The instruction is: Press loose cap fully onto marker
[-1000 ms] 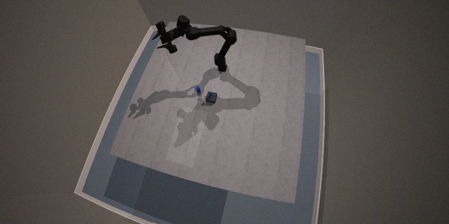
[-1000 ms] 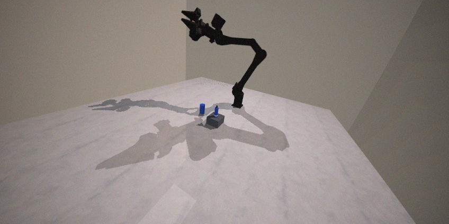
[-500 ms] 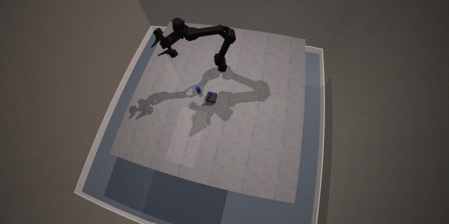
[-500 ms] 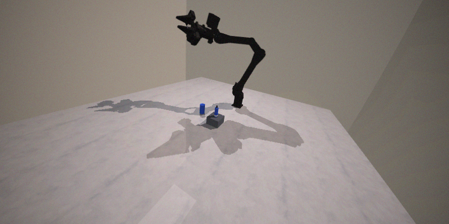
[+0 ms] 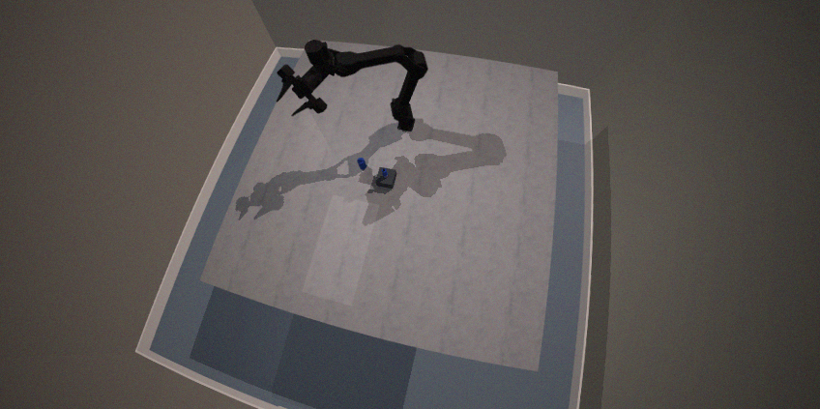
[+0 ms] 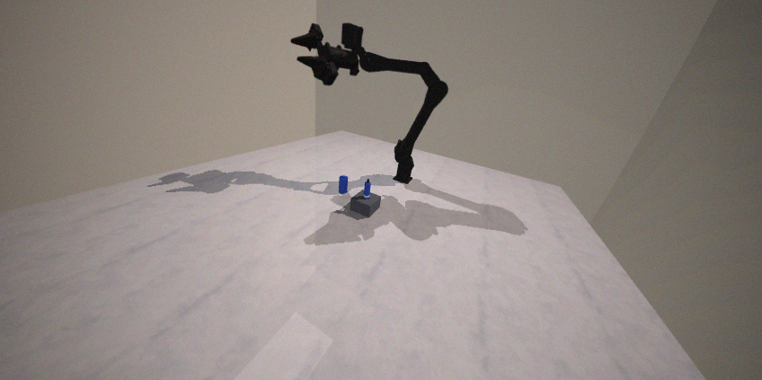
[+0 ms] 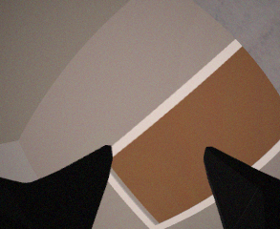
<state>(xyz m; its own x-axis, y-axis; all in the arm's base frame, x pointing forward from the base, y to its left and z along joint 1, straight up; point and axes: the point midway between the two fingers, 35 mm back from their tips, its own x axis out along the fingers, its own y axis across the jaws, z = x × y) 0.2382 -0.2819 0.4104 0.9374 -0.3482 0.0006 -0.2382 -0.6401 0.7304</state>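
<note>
My gripper tip is now 380 mm above the blue cap, 170 mm to the right of it and 40 mm past it. From my gripper tip the other things lie so: grey holder block (390 mm below, 280 mm to the left); then thin pale ring (360 mm below, 280 mm to the left).
</note>
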